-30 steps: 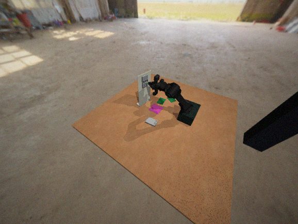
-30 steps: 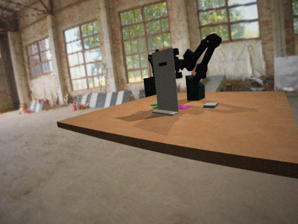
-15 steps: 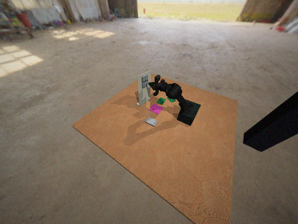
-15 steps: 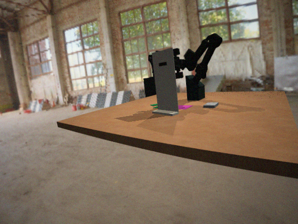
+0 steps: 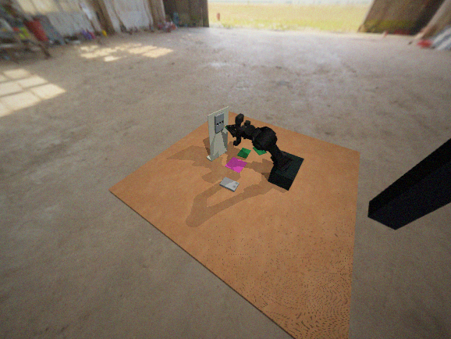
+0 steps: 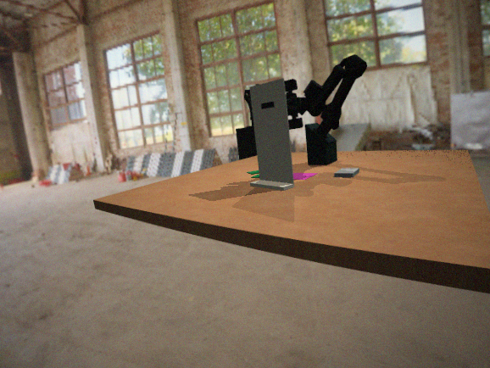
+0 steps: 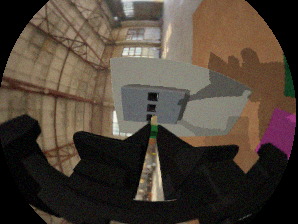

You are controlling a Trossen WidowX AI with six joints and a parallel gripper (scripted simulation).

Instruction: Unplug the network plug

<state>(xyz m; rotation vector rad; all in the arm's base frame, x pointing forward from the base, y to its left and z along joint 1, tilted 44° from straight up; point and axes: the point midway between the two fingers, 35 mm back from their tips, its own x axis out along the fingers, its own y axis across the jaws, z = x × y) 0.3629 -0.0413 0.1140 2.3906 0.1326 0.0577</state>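
Right now the magenta square is 28 cm below my gripper tip, 9 cm behind it and 1 cm to the right of it. Round my gripper tip: upright panel: 11 cm below, 7 cm ahead, 1 cm to the right; then plug: 1 cm ahead; then grey plate: 27 cm below, 17 cm to the left, 16 cm behind.
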